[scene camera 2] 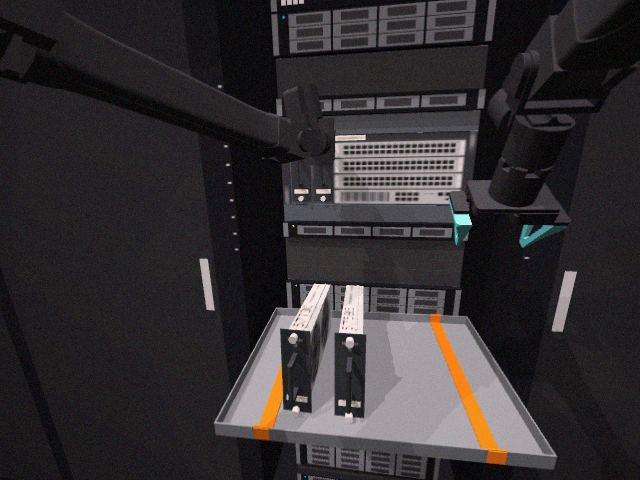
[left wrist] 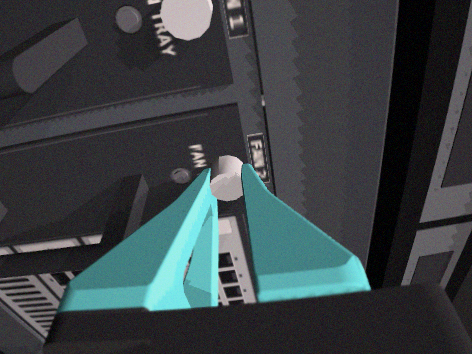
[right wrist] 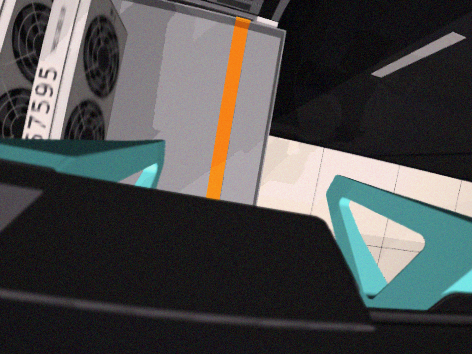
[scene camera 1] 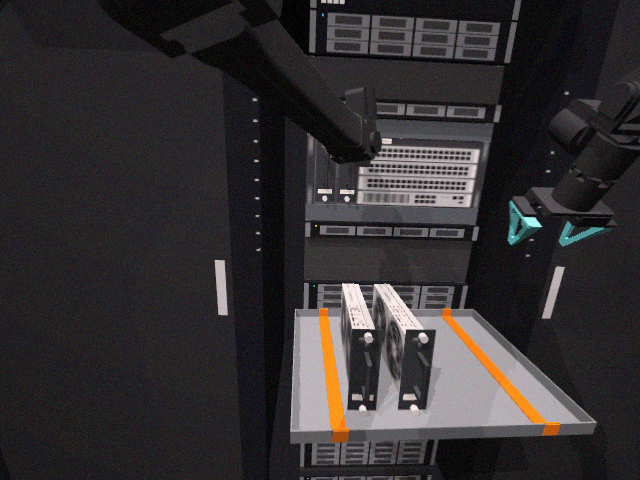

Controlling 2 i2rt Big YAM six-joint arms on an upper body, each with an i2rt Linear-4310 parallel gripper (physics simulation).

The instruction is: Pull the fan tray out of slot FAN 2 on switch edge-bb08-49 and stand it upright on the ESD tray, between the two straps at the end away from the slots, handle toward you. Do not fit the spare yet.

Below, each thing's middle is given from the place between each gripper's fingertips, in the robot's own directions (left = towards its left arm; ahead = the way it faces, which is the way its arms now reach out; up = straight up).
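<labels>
Counting from my right hand, I find the grey shelf tray (scene camera 2: pixel 410 395) 300 mm below, 180 mm to the left and 60 mm ahead. The FAN 2 bay (left wrist: pixel 246 92) is 100 mm above that same right hand, 450 mm ahead of it and 310 mm to the left of it.
From my left hand, the FAN 2 bay is 7 cm below, 15 cm ahead and 1 cm to the left, while the grey shelf tray is 47 cm below, 24 cm behind and 12 cm to the right. Going by their middles, the FAN 2 bay is the nearest to my left hand of the things named here. By its middle, the FAN 2 bay is also nearer to my left hand than to my right hand.
</labels>
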